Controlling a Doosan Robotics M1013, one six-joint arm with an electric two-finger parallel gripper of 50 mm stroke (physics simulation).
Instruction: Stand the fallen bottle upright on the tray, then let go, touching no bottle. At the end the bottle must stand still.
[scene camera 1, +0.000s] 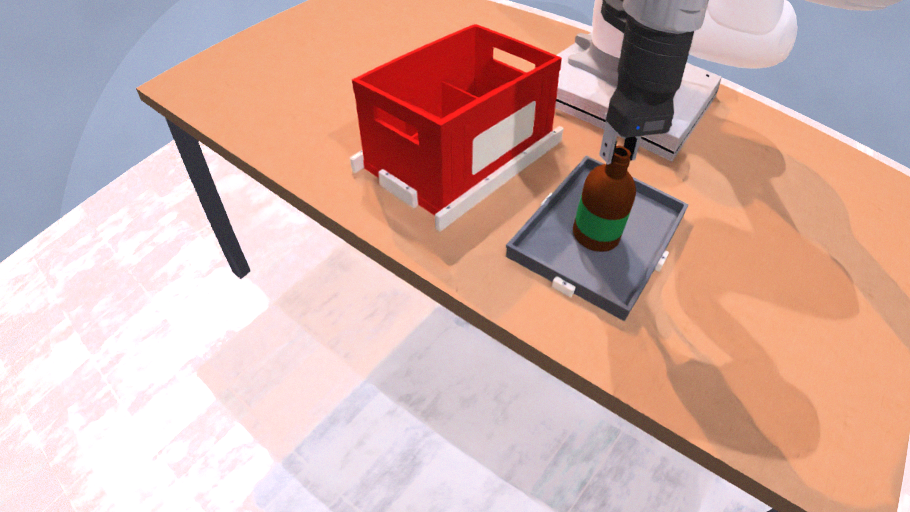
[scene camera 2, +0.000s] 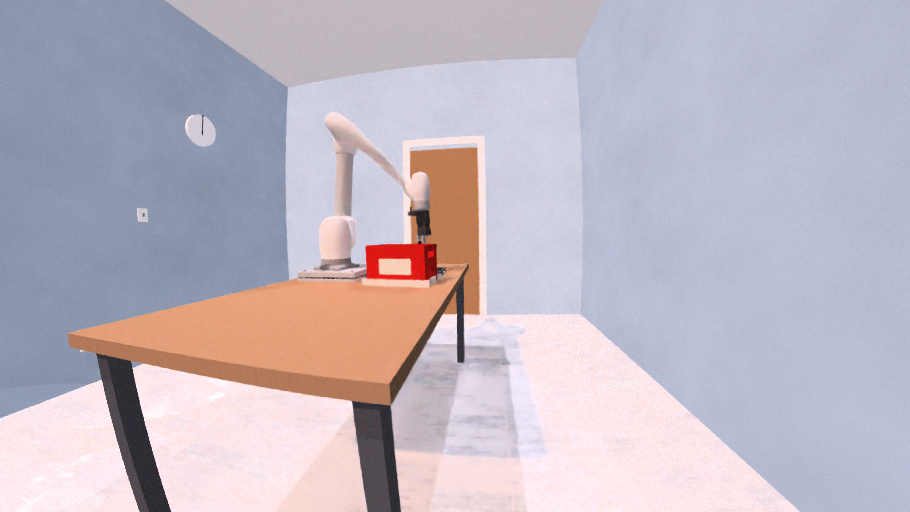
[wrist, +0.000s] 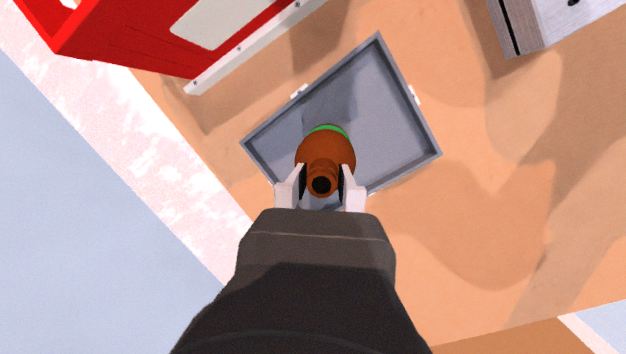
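Seen in the pictures: gripper, fingertip midpoint: (scene camera 1: 617, 157) (wrist: 322, 175); arm's base, link origin: (scene camera 2: 336, 268).
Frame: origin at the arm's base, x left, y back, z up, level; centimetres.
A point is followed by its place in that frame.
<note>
The brown bottle with a green label (scene camera 1: 607, 187) {x 25.5, y -42.3, z 7.0 cm} (wrist: 326, 150) {x 22.9, y -38.8, z 7.5 cm} looks upright or nearly so over the middle of the grey tray (scene camera 1: 548, 238) {x 20.2, y -46.1, z -4.5 cm} (wrist: 390, 115) {x 23.3, y -29.3, z -4.5 cm}. Its base appears to be at the tray's floor; a thin gap cannot be ruled out. My gripper (scene camera 1: 617, 157) {x 24.4, y -39.7, z 10.0 cm} (scene camera 2: 421, 240) {x 24.4, y -39.7, z 10.0 cm} (wrist: 322, 175) {x 24.4, y -39.7, z 10.0 cm} points down and is shut on the bottle's neck, one finger on each side just below the mouth. In the second scene view the red crate hides the bottle.
A red crate (scene camera 1: 407, 159) {x 0.3, y -56.0, z 2.9 cm} (scene camera 2: 418, 261) {x -11.2, y -54.5, z 5.7 cm} (wrist: 150, 45) {x 7.0, y -51.4, z 7.0 cm} stands beside the tray, edged by white strips (scene camera 1: 502, 178) {x 7.2, y -43.0, z -3.5 cm}. The robot's base plate (scene camera 1: 696, 95) {x 16.0, y 4.2, z 0.3 cm} (scene camera 2: 330, 275) {x -12.7, y -7.3, z -1.8 cm} (wrist: 575, 25) {x 20.8, y -11.0, z 0.3 cm} lies behind the tray. Small white blocks (scene camera 1: 563, 286) {x 27.9, y -51.5, z -3.7 cm} sit against the tray's sides.
</note>
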